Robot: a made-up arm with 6 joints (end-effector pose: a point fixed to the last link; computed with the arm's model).
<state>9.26 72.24 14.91 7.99 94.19 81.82</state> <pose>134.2 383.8 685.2 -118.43 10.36 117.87</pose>
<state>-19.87 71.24 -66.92 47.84 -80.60 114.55</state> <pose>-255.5 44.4 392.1 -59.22 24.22 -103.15</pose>
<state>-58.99 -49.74 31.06 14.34 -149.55 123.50</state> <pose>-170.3 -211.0 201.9 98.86 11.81 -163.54</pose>
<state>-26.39 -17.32 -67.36 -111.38 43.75 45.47</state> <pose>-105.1 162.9 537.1 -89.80 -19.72 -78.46</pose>
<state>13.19 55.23 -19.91 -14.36 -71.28 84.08</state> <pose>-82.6 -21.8 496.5 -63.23 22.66 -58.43</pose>
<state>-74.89 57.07 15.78 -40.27 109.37 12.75</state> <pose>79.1 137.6 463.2 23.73 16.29 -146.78</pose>
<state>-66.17 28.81 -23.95 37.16 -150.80 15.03</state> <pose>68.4 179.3 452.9 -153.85 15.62 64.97</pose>
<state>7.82 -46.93 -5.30 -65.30 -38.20 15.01</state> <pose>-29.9 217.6 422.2 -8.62 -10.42 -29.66</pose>
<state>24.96 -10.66 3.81 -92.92 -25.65 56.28</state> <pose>-156.4 123.2 512.5 -79.05 48.72 -85.76</pose>
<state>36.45 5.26 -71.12 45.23 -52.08 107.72</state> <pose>-156.6 392.2 211.3 96.17 54.48 31.71</pose>
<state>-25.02 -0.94 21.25 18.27 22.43 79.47</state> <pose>-67.1 373.2 268.7 46.89 59.62 -61.12</pose>
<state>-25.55 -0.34 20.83 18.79 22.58 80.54</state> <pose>-70.4 375.1 266.1 45.97 60.27 -61.46</pose>
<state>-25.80 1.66 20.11 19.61 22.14 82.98</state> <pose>-78.4 381.8 263.0 41.92 62.42 -64.76</pose>
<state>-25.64 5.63 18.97 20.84 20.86 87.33</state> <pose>-93.3 395.4 260.9 31.72 66.26 -74.17</pose>
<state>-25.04 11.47 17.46 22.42 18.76 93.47</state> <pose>-115.0 415.9 263.1 10.71 70.17 -94.61</pose>
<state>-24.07 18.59 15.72 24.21 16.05 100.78</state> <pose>-140.5 441.4 273.3 -20.77 70.30 -126.05</pose>
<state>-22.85 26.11 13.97 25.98 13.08 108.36</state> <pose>-164.7 468.8 292.3 -46.49 64.94 -152.37</pose>
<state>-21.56 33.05 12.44 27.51 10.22 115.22</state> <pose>-182.9 493.8 316.6 -59.98 57.23 -166.97</pose>
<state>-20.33 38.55 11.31 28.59 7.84 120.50</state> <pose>-193.7 513.2 340.0 -66.26 50.25 -174.46</pose>
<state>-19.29 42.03 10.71 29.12 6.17 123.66</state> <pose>-198.7 524.9 356.7 -68.86 45.58 -177.99</pose>
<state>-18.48 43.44 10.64 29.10 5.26 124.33</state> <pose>-199.8 527.8 363.8 -69.21 43.70 -178.63</pose>
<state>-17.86 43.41 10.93 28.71 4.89 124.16</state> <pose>-199.4 528.3 365.6 -69.18 43.45 -178.67</pose>
